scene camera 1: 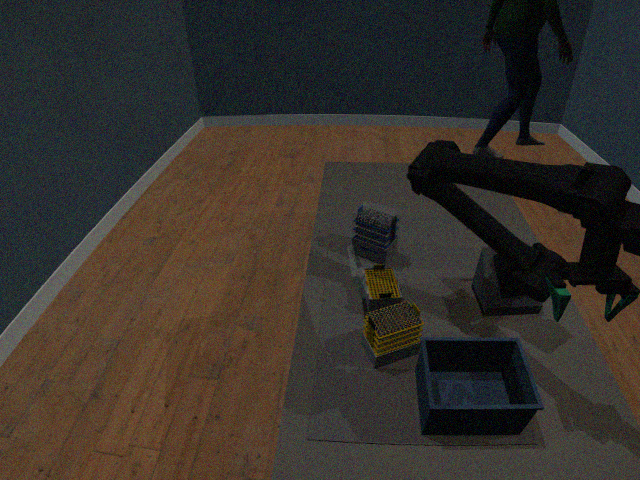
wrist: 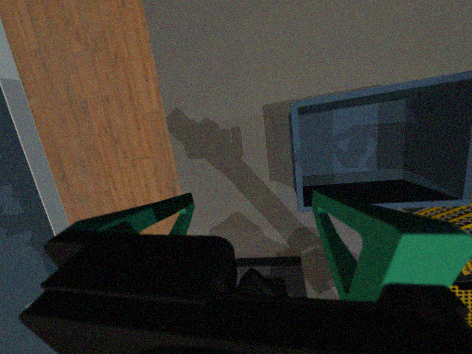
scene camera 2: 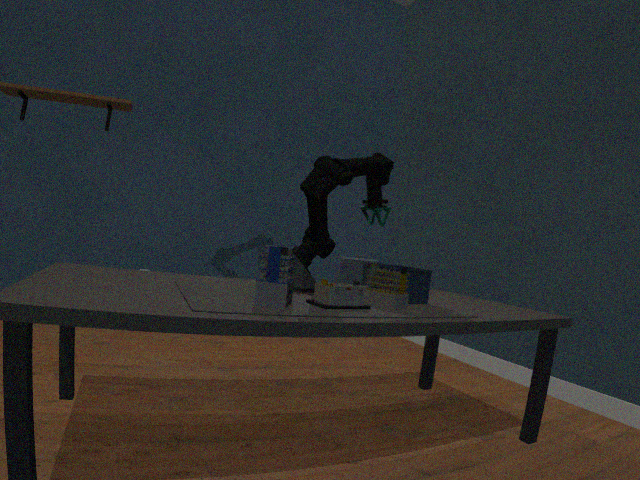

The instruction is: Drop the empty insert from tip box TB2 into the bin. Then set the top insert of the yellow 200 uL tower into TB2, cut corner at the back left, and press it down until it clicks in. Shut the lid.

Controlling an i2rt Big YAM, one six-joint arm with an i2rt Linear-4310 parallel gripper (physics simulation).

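TB2, a small box with a bare yellow grid insert [scene camera 1: 382,283] in its top, stands mid-table; its pale body [scene camera 2: 347,294] shows low in scene camera 2. A pale see-through part, perhaps its lid, is at its left in scene camera 1. The yellow tower [scene camera 1: 395,330] [scene camera 2: 387,280] [wrist: 442,216] stands beside TB2, nearer scene camera 1, with a dark speckled top insert over several yellow layers. The blue bin [scene camera 1: 467,390] [scene camera 2: 419,286] [wrist: 350,142] is open-topped. My gripper [scene camera 1: 583,316] [scene camera 2: 376,222] [wrist: 249,198] is open and empty, high above the table, away from TB2. The cut corner cannot be made out.
A blue tower [scene camera 1: 374,231] [scene camera 2: 275,266] stands beyond TB2 in scene camera 1. The arm's base [scene camera 1: 509,304] stands on the table to the right of TB2. A person [scene camera 1: 519,77] is on the floor behind the table. A wall shelf [scene camera 2: 67,95] hangs at the left in scene camera 2.
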